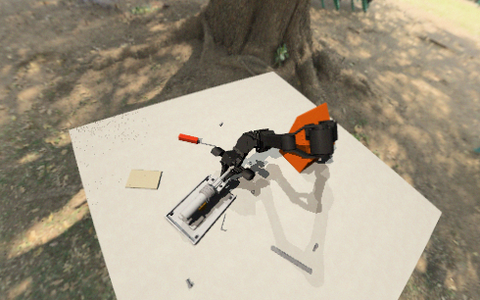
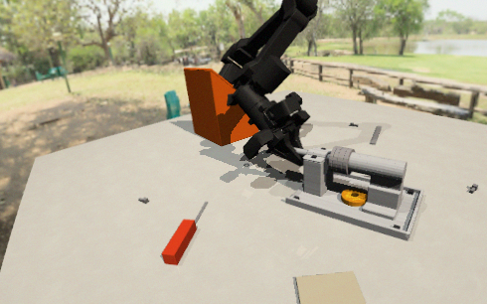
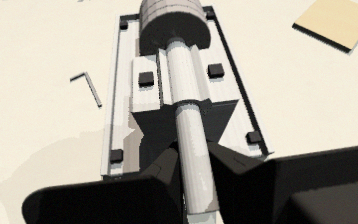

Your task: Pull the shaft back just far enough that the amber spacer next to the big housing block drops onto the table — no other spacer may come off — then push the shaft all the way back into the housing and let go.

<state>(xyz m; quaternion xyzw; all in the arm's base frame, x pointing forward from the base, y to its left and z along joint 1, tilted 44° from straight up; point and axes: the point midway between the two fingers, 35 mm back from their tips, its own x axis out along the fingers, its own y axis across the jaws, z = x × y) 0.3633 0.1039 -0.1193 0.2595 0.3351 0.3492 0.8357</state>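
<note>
The grey shaft lies 30 mm ahead of my gripper tip, 20 mm to the left of it and 30 mm above it. The rest, counted from my gripper tip: grey spacer: 80 mm ahead, 40 mm to the left, 20 mm above; amber spacer: 110 mm ahead, 40 mm to the left, 40 mm below; allen key: 60 mm ahead, 150 mm to the left, 50 mm below.
</note>
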